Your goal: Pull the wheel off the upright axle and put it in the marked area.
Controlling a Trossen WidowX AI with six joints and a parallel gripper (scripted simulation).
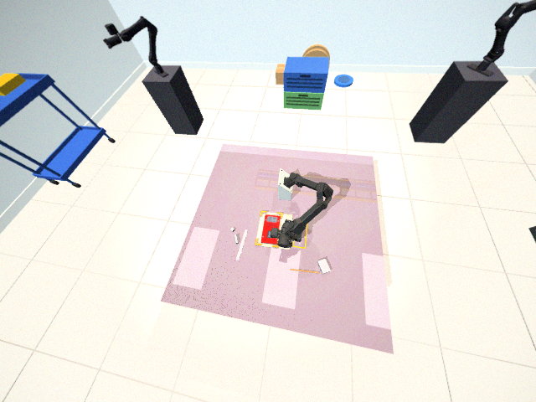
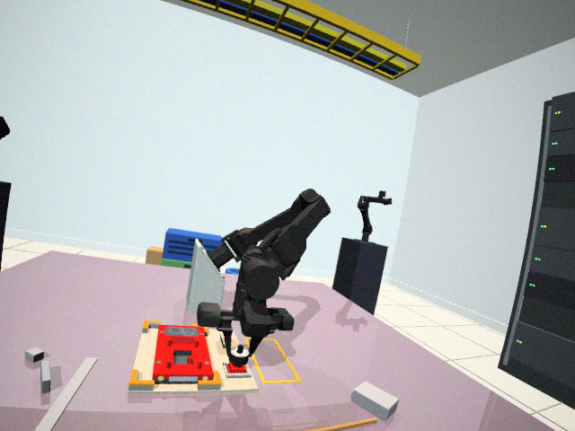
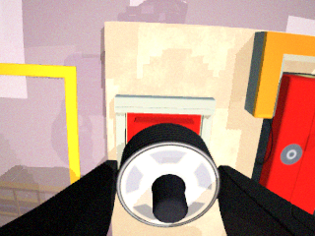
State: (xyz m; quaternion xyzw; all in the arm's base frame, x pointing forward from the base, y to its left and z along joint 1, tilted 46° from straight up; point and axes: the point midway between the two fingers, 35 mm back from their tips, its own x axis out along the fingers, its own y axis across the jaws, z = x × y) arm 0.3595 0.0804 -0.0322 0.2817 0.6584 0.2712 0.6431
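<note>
My gripper tip is now right at the black wheel. Round my gripper tip: thin orange stick (18 cm ahead, 13 cm to the left, 4 cm below); then upright axle (right at my gripper tip); then white strip (7 cm ahead, 29 cm to the right, 4 cm below).
</note>
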